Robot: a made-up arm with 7 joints. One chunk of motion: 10 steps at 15 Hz.
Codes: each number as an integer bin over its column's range. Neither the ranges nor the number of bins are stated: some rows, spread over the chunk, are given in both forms.
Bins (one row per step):
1: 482 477 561 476 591 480 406
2: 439 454 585 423 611 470 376
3: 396 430 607 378 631 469 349
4: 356 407 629 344 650 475 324
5: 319 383 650 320 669 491 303
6: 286 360 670 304 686 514 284
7: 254 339 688 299 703 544 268
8: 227 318 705 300 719 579 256
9: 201 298 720 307 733 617 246
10: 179 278 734 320 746 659 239
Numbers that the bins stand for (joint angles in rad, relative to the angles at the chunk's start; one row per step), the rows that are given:
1: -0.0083 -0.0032 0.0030 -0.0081 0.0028 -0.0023 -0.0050
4: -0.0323 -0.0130 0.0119 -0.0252 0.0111 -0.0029 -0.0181
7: -0.0517 -0.0225 0.0195 -0.0311 0.0185 0.0053 -0.0271
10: -0.0660 -0.0310 0.0255 -0.0284 0.0245 0.0192 -0.0317
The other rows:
2: -0.0165 -0.0064 0.0061 -0.0150 0.0056 -0.0035 -0.0098
3: -0.0247 -0.0097 0.0090 -0.0208 0.0084 -0.0037 -0.0141
5: -0.0393 -0.0163 0.0146 -0.0284 0.0138 -0.0010 -0.0215
6: -0.0456 -0.0195 0.0172 -0.0304 0.0161 0.0017 -0.0245
8: -0.0568 -0.0254 0.0217 -0.0310 0.0208 0.0095 -0.0290
9: -0.0618 -0.0282 0.0237 -0.0301 0.0227 0.0141 -0.0306

